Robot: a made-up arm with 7 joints.
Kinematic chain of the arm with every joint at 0, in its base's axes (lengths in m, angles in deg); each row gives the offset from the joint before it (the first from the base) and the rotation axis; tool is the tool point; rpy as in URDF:
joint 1: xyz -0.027 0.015 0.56 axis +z
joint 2: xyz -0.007 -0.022 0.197 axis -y
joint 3: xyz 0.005 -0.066 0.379 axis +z
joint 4: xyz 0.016 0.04 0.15 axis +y
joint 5: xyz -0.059 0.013 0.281 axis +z
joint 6: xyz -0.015 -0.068 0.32 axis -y
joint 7: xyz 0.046 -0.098 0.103 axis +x
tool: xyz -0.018 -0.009 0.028 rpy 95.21 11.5 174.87
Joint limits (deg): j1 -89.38..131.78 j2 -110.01..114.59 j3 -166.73..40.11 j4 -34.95..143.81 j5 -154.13..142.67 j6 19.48..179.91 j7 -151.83..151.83
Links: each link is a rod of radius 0.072 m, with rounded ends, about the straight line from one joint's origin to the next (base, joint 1, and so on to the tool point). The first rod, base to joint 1, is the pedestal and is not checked.
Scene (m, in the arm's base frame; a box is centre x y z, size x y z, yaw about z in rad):
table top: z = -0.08
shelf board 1: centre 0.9 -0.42 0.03 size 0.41 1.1 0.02 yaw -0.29
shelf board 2: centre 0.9 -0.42 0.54 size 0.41 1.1 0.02 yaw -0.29
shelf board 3: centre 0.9 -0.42 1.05 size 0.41 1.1 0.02 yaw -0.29
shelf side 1: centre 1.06 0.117 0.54 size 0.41 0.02 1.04 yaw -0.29
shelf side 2: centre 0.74 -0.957 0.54 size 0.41 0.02 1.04 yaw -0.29
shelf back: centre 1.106 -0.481 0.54 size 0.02 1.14 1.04 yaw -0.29
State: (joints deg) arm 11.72 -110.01 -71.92 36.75 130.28 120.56 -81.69
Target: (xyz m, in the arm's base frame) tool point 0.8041 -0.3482 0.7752
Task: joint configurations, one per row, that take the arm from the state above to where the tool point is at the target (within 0.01 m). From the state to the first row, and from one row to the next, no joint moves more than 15 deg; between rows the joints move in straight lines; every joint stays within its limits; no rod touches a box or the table.
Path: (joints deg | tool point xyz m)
1: 15.29 -110.01 -73.40 50.08 132.34 120.72 -81.45 | 0.7696 -0.3738 0.2916
2: 18.87 -110.01 -74.88 63.40 134.41 120.88 -81.21 | 0.6933 -0.4076 0.3294
3: 22.44 -110.01 -76.36 76.73 136.48 121.05 -80.97 | 0.6106 -0.4268 0.3786
4: 26.01 -110.01 -77.84 90.05 138.54 121.21 -80.73 | 0.5229 -0.4291 0.4347
5: 29.59 -110.01 -79.32 103.38 140.60 121.37 -80.49 | 0.4312 -0.4137 0.4928
6: 33.16 -110.01 -80.80 116.70 142.67 121.53 -80.26 | 0.3369 -0.3808 0.5481
7: 37.37 -98.35 -87.94 114.04 132.45 129.85 -77.82 | 0.4406 -0.3189 0.6518
8: 41.59 -86.69 -95.07 111.38 122.23 138.17 -75.38 | 0.5017 -0.2580 0.7752
9: 36.87 -86.88 -94.38 100.12 122.55 136.14 -76.24 | 0.5840 -0.2891 0.7790
10: 32.16 -87.07 -93.70 88.86 122.87 134.12 -77.11 | 0.6625 -0.3146 0.7800
11: 27.44 -87.26 -93.01 77.59 123.18 132.09 -77.97 | 0.7362 -0.3344 0.7786
12: 22.73 -87.45 -92.32 66.33 123.50 130.06 -78.83 | 0.8041 -0.3482 0.7751

